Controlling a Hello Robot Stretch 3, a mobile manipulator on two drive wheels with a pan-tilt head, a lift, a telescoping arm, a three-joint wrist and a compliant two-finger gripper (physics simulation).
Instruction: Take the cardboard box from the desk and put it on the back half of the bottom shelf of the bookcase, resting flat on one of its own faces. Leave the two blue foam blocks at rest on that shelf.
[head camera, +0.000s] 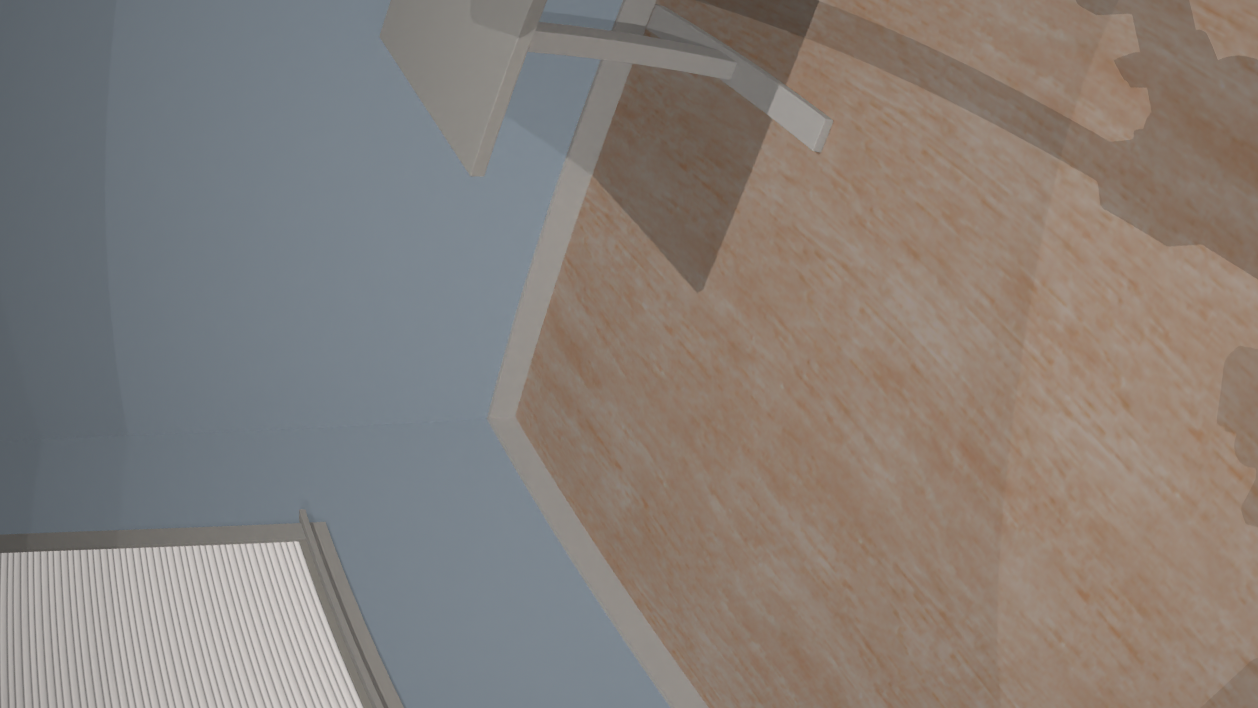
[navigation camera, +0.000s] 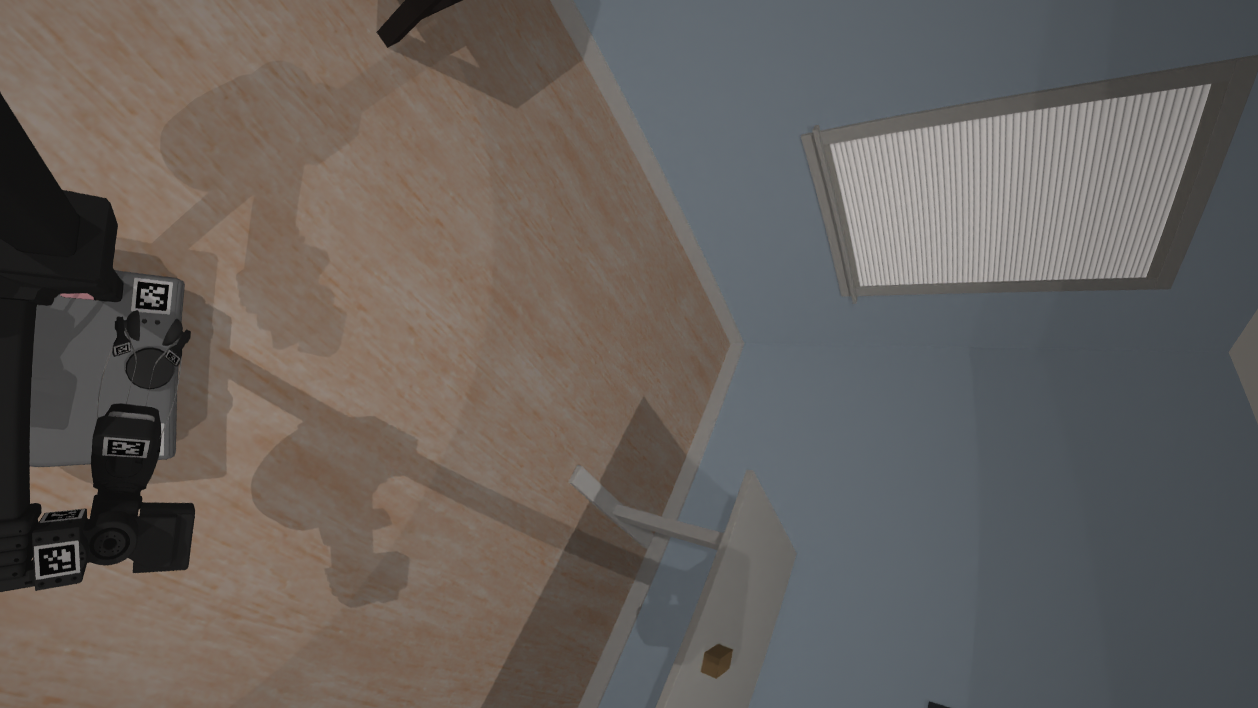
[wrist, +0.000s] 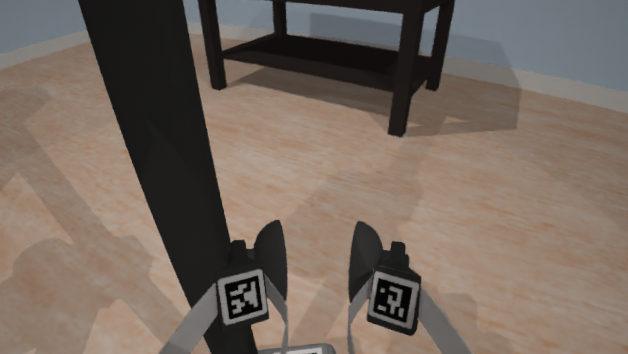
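Seen in the pictures: gripper, between the fingertips: (navigation camera: 157, 316) (wrist: 318, 248); robot's base, origin of its link: (navigation camera: 149, 364).
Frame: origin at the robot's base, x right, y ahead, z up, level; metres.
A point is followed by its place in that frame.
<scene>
The small brown cardboard box (navigation camera: 716, 660) {x 0.762, y 1.112, z 0.761 m} sits on the pale desk (navigation camera: 758, 550) {x 0.552, y 1.465, z 0.721 m} (head camera: 466, 79) {x 0.434, y 1.392, z 0.721 m} near the bottom of the navigation view. The part of the desk in the head view shows no box. My gripper (wrist: 318, 248) {x -0.084, y 0.012, z 0.437 m} (navigation camera: 153, 327) {x -0.084, y 0.012, z 0.437 m} is open, with floor showing between its fingertips in the wrist view. It is over my base in the navigation view, well away from the desk. The bookcase and the two blue foam blocks do not show in these views.
A dark table (wrist: 320, 70) {x -1.207, y 0.180, z 0.150 m} with a low shelf stands by the wall in the wrist view. My dark mast (wrist: 160, 150) {x -0.116, y -0.067, z 0.486 m} rises left of the gripper. The desk's pale foot (head camera: 799, 118) (navigation camera: 594, 486) reaches out over the floor. A blind-covered window (head camera: 158, 625) {x -0.653, y 2.119, z 1.339 m} (navigation camera: 1012, 193) {x -0.761, y 1.972, z 1.494 m} is beyond the room corner.
</scene>
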